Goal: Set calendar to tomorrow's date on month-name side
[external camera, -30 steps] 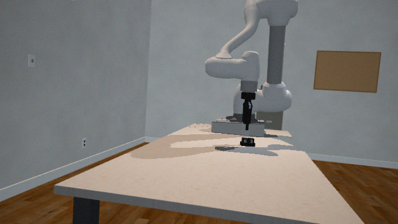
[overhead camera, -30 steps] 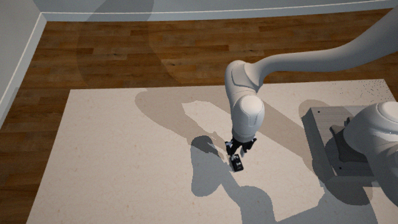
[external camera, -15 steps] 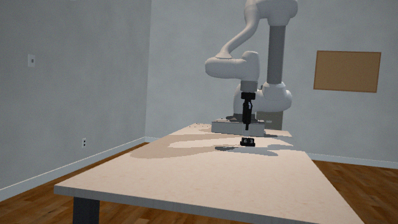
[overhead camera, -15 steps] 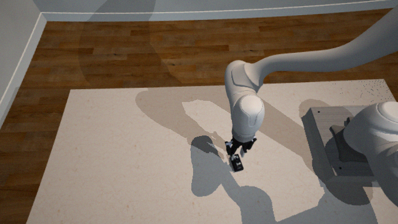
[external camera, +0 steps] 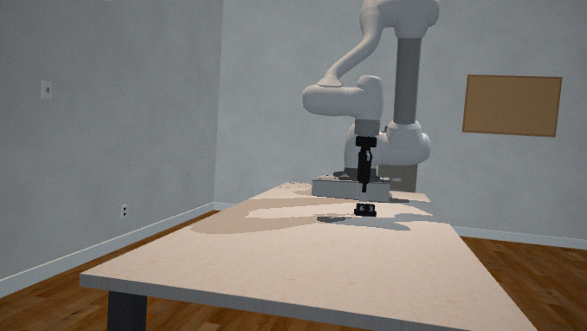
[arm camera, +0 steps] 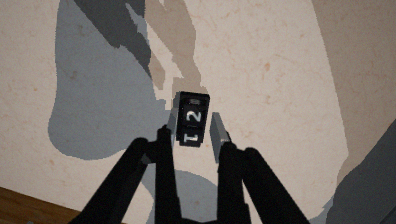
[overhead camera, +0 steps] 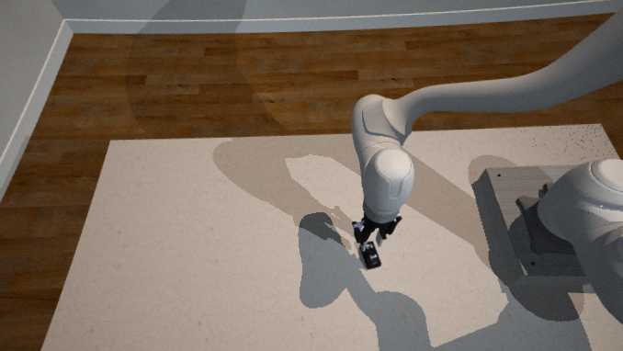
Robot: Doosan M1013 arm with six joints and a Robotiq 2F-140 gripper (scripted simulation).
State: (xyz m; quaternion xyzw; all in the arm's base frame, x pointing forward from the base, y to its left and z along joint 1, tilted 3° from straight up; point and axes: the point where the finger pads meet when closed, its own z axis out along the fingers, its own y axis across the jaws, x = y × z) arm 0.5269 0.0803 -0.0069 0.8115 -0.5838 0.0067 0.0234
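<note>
My hand is 6 cm above the black cube. Also, from my hand: black tray (7 cm below, 2 cm to the left, 1 cm behind).
</note>
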